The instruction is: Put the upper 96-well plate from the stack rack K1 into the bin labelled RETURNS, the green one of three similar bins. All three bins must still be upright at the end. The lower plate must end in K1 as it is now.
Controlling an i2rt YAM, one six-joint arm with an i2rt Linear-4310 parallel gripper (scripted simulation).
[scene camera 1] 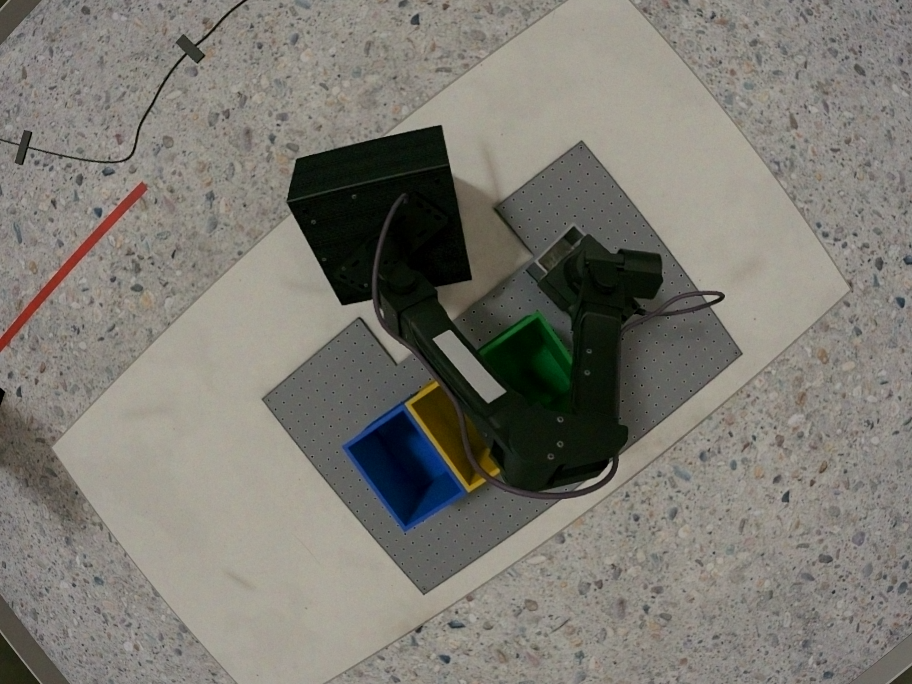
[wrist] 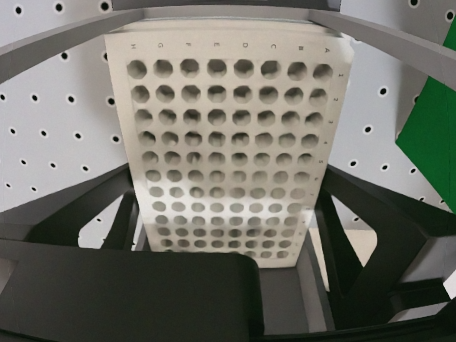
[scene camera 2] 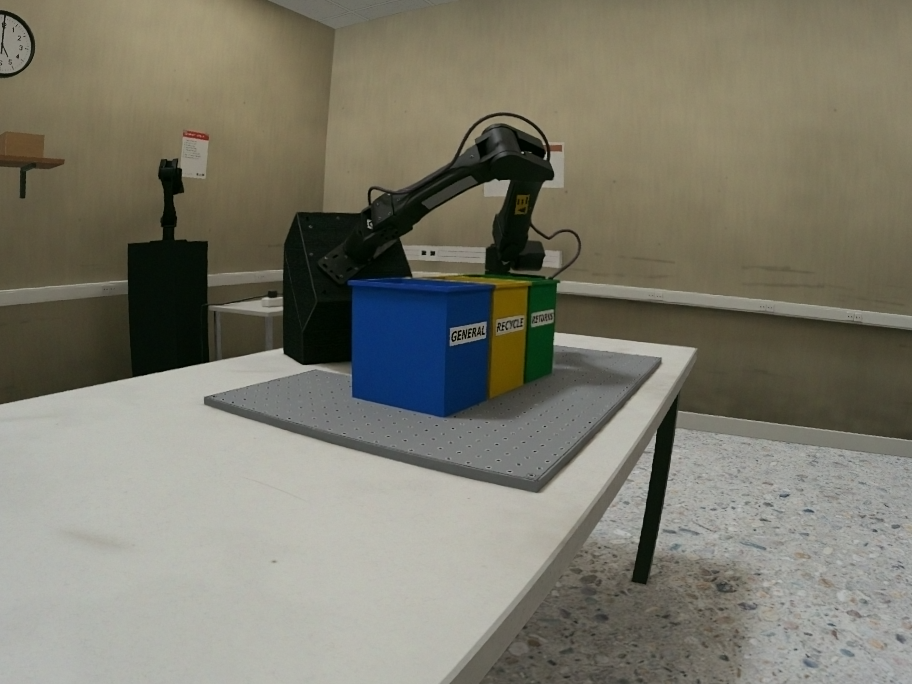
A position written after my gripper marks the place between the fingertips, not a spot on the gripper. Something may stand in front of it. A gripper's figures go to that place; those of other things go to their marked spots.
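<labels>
Green returns bin (scene camera 1: 533,361), 91 cm from the lens. My gripper (scene camera 1: 568,275), 89 cm from the lens.
</labels>
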